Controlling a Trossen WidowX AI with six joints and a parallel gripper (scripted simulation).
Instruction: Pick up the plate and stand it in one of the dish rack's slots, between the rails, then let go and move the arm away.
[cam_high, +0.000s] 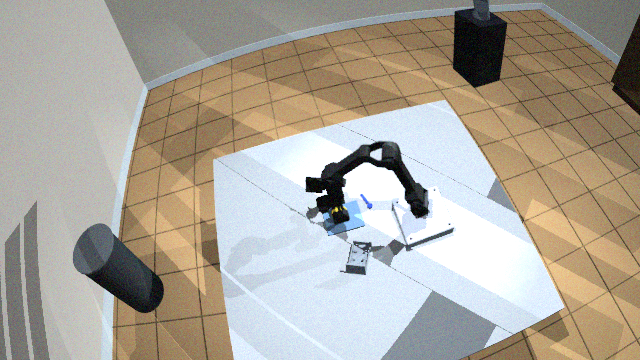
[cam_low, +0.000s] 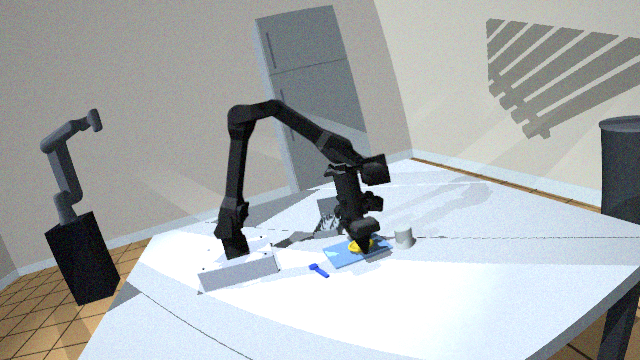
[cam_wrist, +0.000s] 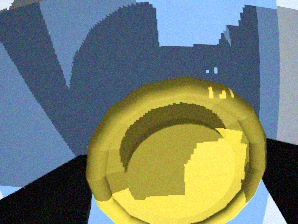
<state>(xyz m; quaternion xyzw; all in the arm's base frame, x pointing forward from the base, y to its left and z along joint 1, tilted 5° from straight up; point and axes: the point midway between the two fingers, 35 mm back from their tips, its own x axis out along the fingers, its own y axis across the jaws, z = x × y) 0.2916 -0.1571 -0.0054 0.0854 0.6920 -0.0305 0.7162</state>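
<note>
Right now my gripper tip is 20 mm to the right of the light blue mat, 10 mm past it and 10 mm above it. Round my gripper tip: blue spoon 120 mm behind, 10 mm to the right; yellow plate 10 mm above; white cup 90 mm ahead, 70 mm to the right, 20 mm above.
</note>
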